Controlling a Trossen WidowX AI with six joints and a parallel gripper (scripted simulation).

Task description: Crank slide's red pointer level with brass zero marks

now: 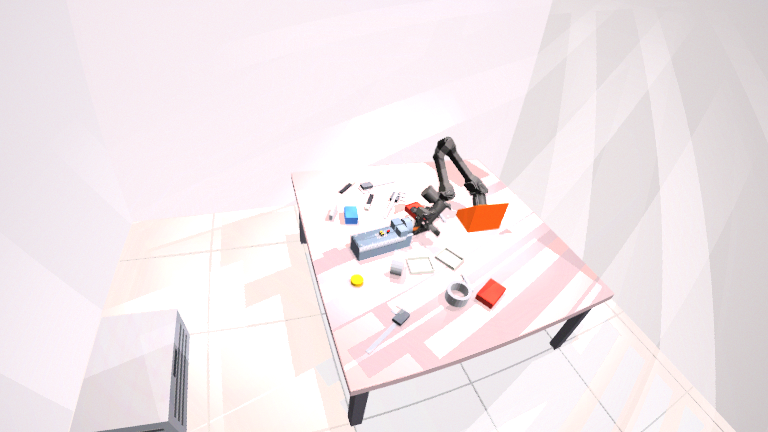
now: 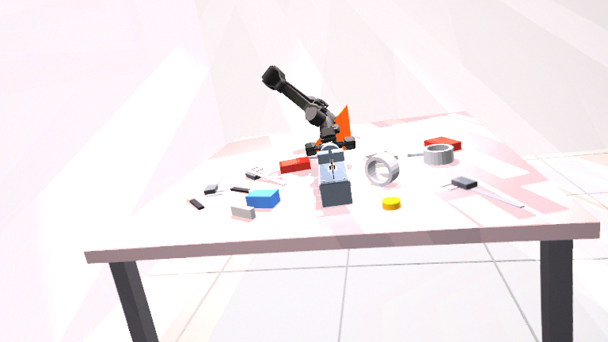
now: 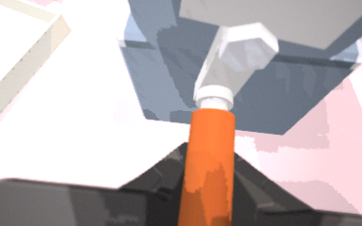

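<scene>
Right now the red pointer is 130 mm ahead of my gripper tip, 10 mm to the left of it and 50 mm above it. From my gripper tip the other things lie so: orange handle 20 mm behind, 30 mm above; yellow disc 320 mm ahead, 190 mm to the left, 20 mm below; blue block 230 mm ahead, 210 mm to the right, 10 mm below.
</scene>
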